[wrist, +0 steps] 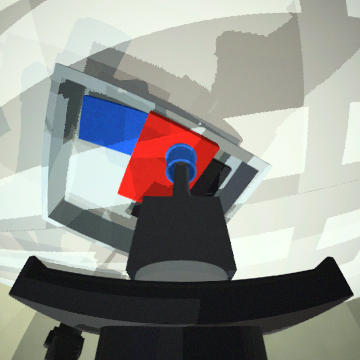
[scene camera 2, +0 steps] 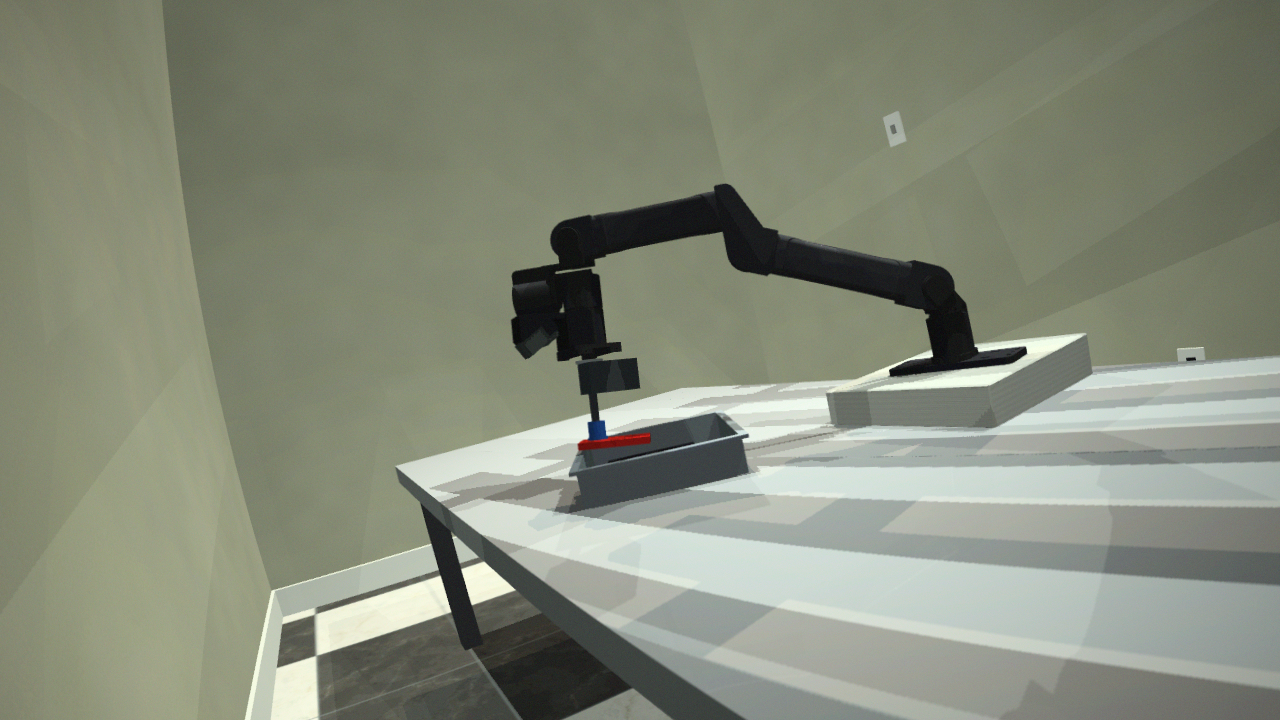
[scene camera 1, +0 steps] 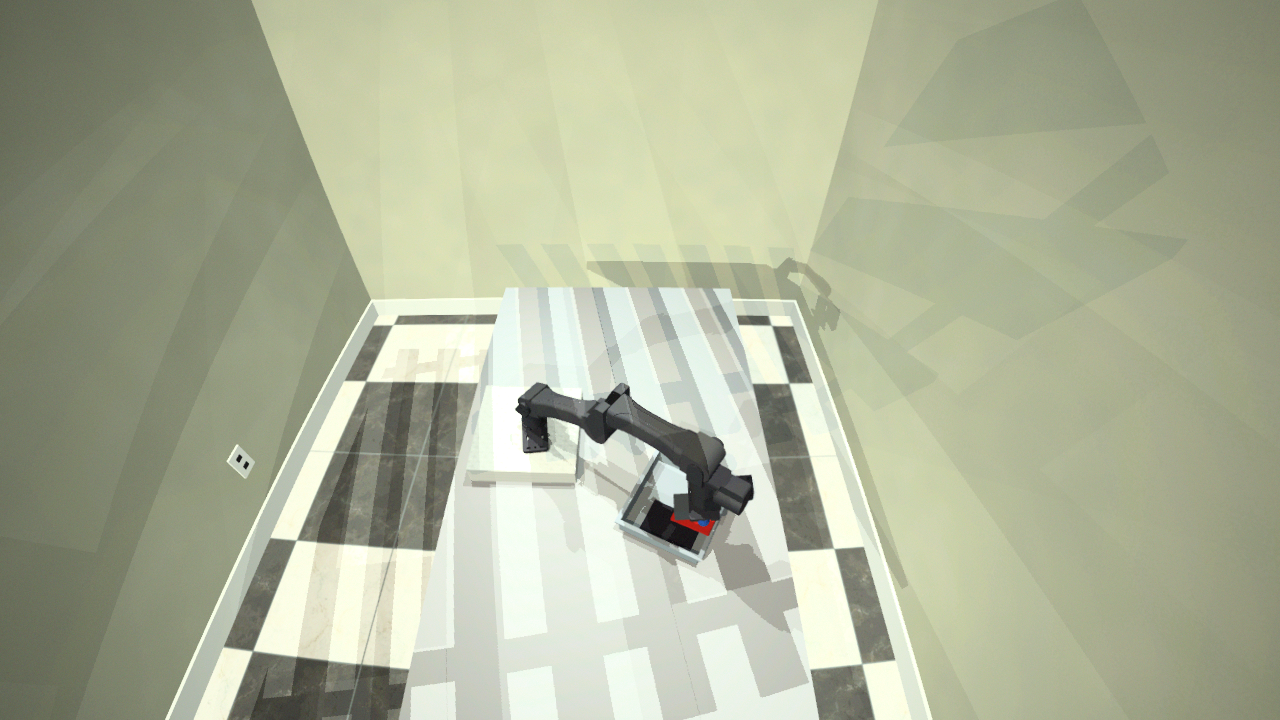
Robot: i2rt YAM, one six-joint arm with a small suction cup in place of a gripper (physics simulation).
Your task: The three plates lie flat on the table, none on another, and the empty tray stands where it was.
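Where they show: hand at its tool point: (wrist: 180, 151) (scene camera 2: 598, 446) (scene camera 1: 703, 522); arm's base at its link origin: (scene camera 2: 956, 365) (scene camera 1: 534, 422).
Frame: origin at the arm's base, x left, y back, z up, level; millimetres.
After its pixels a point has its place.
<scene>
My suction cup (scene camera 1: 703, 522) (scene camera 2: 597, 430) (wrist: 180, 162) @(x -362, y -393, z -6 mm) is blue and holds a flat red plate (scene camera 1: 682, 520) @(x -349, y -342, z -2 mm) (scene camera 2: 631, 440) @(x -297, y -378, z -1 mm) (wrist: 145, 160) @(x -328, y -393, z 5 mm) by its top face. The red plate is about level with the rim of the grey tray (scene camera 1: 660, 542) @(x -394, y -280, z -8 mm) (scene camera 2: 662, 479) @(x -199, y -413, z -40 mm) (wrist: 56, 145) @(x -211, y -424, z -20 mm), over its inside. A blue plate (wrist: 107, 120) @(x -278, y -435, z -44 mm) lies in the tray, in the upper left of the wrist view, partly covered from sight by the red one. A black plate (scene camera 1: 666, 526) @(x -340, y -307, z -43 mm) (wrist: 212, 177) @(x -393, y -339, z -43 mm) is also in the tray, partly hidden behind the red plate and my tool.
The tray stands on the pale table (scene camera 1: 537, 582) @(x -431, y 19, z -56 mm) (scene camera 2: 805, 555) @(x 107, y -516, z -56 mm). The arm's base stands on a low white block (scene camera 1: 501, 465) @(x -129, y 92, z 1 mm) (scene camera 2: 913, 407) @(x -10, y -124, z -30 mm), left of the tray in scene camera 1. The table's long edge is on the tray's right there. Striped shadows cross the table.
</scene>
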